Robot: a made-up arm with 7 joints. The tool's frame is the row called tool.
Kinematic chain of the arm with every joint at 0, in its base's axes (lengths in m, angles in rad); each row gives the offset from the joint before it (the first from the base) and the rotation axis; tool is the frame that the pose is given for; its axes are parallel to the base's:
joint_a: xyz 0 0 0 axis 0 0.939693 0.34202
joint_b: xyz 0 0 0 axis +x
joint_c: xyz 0 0 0 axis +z
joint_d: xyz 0.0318 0 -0.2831 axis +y
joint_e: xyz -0.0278 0 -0.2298 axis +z
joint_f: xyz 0 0 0 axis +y
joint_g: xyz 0 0 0 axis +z
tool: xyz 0 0 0
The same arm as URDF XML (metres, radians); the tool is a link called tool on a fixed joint. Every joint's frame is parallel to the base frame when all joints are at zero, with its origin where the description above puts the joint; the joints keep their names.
<robot name="arm">
  <link name="base"/>
  <link name="link1"/>
  <link name="link2"/>
  <link name="link3"/>
  <link name="link4"/>
  <link name="link5"/>
  <link name="link6"/>
  <link name="link7"/>
  <link name="tool"/>
  <joint name="joint_a" type="continuous">
    <parent link="base"/>
    <child link="link1"/>
    <origin xyz="0.0000 0.0000 0.0000" rpy="0.0000 0.0000 0.0000"/>
    <axis xyz="0 0.9397 0.342"/>
  </joint>
  <joint name="joint_b" type="continuous">
    <parent link="link1"/>
    <child link="link2"/>
    <origin xyz="0.0000 0.0000 0.0000" rpy="0.0000 0.0000 0.0000"/>
    <axis xyz="1 0 0"/>
  </joint>
  <joint name="joint_c" type="continuous">
    <parent link="link2"/>
    <child link="link3"/>
    <origin xyz="0.0000 0.0000 0.0000" rpy="0.0000 0.0000 0.0000"/>
    <axis xyz="0 0 1"/>
  </joint>
  <joint name="joint_d" type="continuous">
    <parent link="link3"/>
    <child link="link4"/>
    <origin xyz="0.0318 0.0000 -0.2831" rpy="0.0000 0.0000 0.0000"/>
    <axis xyz="0 1 0"/>
  </joint>
  <joint name="joint_e" type="continuous">
    <parent link="link4"/>
    <child link="link5"/>
    <origin xyz="-0.0278 0.0000 -0.2298" rpy="0.0000 0.0000 0.0000"/>
    <axis xyz="0 0 1"/>
  </joint>
  <joint name="joint_f" type="continuous">
    <parent link="link5"/>
    <child link="link6"/>
    <origin xyz="0.0000 0.0000 0.0000" rpy="0.0000 0.0000 0.0000"/>
    <axis xyz="0 1 0"/>
  </joint>
  <joint name="joint_g" type="continuous">
    <parent link="link6"/>
    <child link="link7"/>
    <origin xyz="0.0000 0.0000 0.0000" rpy="0.0000 0.0000 0.0000"/>
    <axis xyz="0 0 1"/>
  </joint>
  <joint name="tool_fixed" type="fixed">
    <parent link="link7"/>
    <child link="tool"/>
    <origin xyz="0.0000 0.0000 0.0000" rpy="0.0000 0.0000 0.0000"/>
  </joint>
</robot>

